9 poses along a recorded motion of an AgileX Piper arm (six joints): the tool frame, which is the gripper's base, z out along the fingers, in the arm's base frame.
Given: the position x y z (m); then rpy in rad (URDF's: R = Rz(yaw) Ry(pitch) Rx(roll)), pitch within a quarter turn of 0, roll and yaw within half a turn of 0.
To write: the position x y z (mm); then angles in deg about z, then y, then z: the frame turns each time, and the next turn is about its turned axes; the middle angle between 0 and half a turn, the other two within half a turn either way. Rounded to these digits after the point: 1 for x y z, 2 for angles.
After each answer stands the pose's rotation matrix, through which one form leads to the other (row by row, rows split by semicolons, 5 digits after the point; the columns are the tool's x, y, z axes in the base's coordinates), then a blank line. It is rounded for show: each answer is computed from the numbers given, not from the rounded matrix.
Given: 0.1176 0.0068 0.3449 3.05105 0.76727 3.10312
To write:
117.6 6.8 344.9 5.25 135.80 5.36
-0.71928 -0.02441 0.69430; 0.02769 0.99758 0.06376; -0.69417 0.06508 -0.71686

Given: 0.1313 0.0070 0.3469 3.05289 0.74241 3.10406
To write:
131.3 7.0 346.9 5.34 137.22 5.51
-0.73632 -0.02247 0.67626; 0.02765 0.99761 0.06326; -0.67607 0.06527 -0.73394

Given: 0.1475 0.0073 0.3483 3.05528 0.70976 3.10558
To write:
147.5 7.3 348.3 5.50 139.09 5.73
-0.75803 -0.02027 0.65191; 0.02731 0.99765 0.06277; -0.65165 0.06539 -0.75569

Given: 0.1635 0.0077 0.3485 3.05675 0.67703 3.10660
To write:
163.5 7.7 348.5 5.73 140.95 6.02
-0.77896 -0.01820 0.62681; 0.02727 0.99765 0.06285; -0.62648 0.06605 -0.77663

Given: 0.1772 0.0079 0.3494 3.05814 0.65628 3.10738
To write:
177.2 7.9 349.4 5.85 142.14 6.18
-0.79180 -0.01674 0.61055; 0.02710 0.99768 0.06251; -0.61017 0.06604 -0.78951

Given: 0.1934 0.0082 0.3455 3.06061 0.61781 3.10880
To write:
193.4 8.2 345.5 6.10 144.34 6.49
-0.81471 -0.01415 0.57969; 0.02673 0.99772 0.06192; -0.57925 0.06594 -0.81248

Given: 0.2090 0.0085 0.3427 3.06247 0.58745 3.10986
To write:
209.0 8.5 342.7 6.32 146.07 6.77
-0.83194 -0.01216 0.55474; 0.02641 0.99776 0.06147; -0.55424 0.06579 -0.82975

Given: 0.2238 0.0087 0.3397 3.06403 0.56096 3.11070
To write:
223.8 8.7 339.7 6.54 147.59 7.03
-0.84634 -0.01041 0.53254; 0.02615 0.99779 0.06107; -0.53200 0.06561 -0.84420

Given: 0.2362 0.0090 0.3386 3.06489 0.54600 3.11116
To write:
236.2 9.0 338.6 6.68 148.44 7.19
-0.85421 -0.00943 0.51984; 0.02600 0.99781 0.06084; -0.51927 0.06549 -0.85210

